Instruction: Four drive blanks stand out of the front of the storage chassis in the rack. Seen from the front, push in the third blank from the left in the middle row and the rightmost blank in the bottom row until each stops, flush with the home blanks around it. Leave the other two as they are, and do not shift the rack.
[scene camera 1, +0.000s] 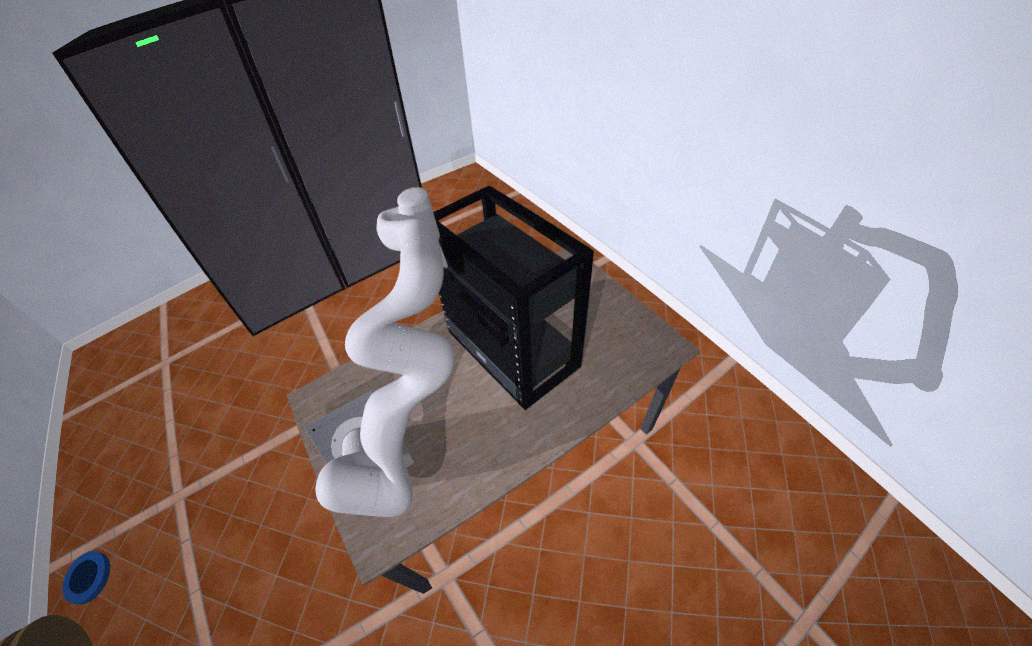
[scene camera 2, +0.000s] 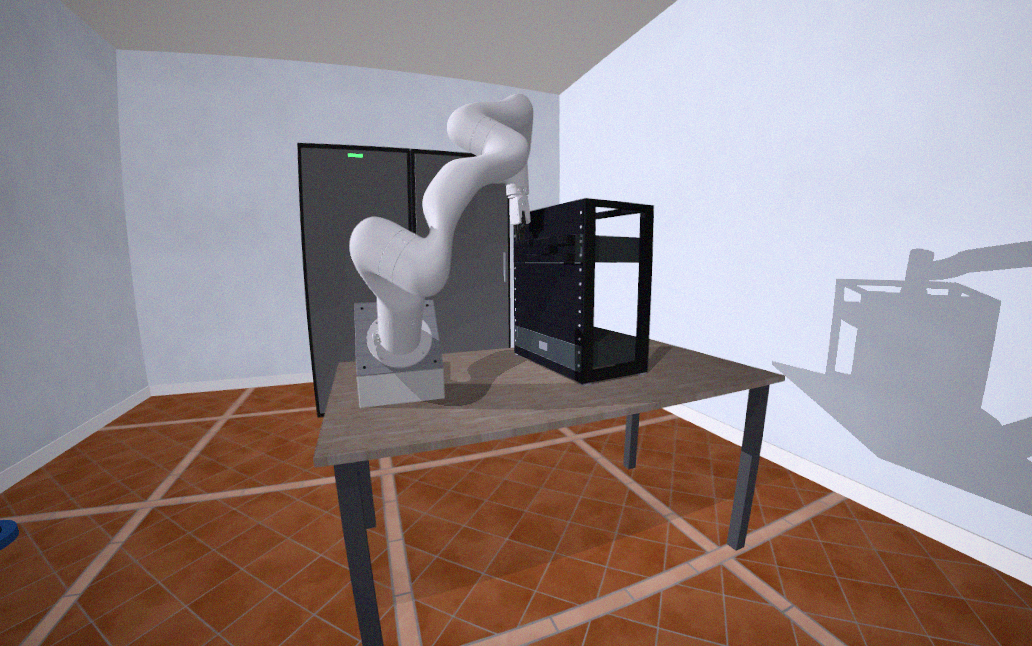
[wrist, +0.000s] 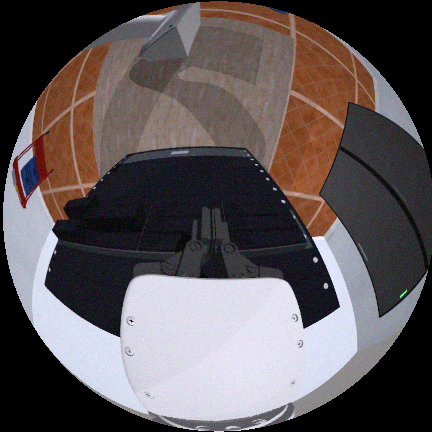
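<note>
The black rack (scene camera 1: 581, 319) (scene camera 2: 643, 289) stands on the table, holding the dark storage chassis near its top. In the wrist view, two dark blocks stand out of the front at the left: a lower-row blank (wrist: 78, 206) and another blank (wrist: 63, 229) beside it. Dark protruding shapes also show faintly in scene camera 2. Other blanks are too dark to tell apart. My gripper (scene camera 2: 522, 227) (wrist: 208, 218) is shut and empty, pointing down at the chassis front, to the right of those two blocks in the wrist view. Contact cannot be told. The arm hides it in scene camera 1.
The arm's base (scene camera 2: 399, 384) stands on the wooden table (scene camera 1: 487, 472) (scene camera 2: 487, 418) (wrist: 200, 110) in front of the rack. A tall dark cabinet (scene camera 1: 190, 175) (scene camera 2: 357, 228) (wrist: 385, 200) stands behind. A wall runs along the rack's far side. A red frame (wrist: 42, 157) shows at the wrist view's left.
</note>
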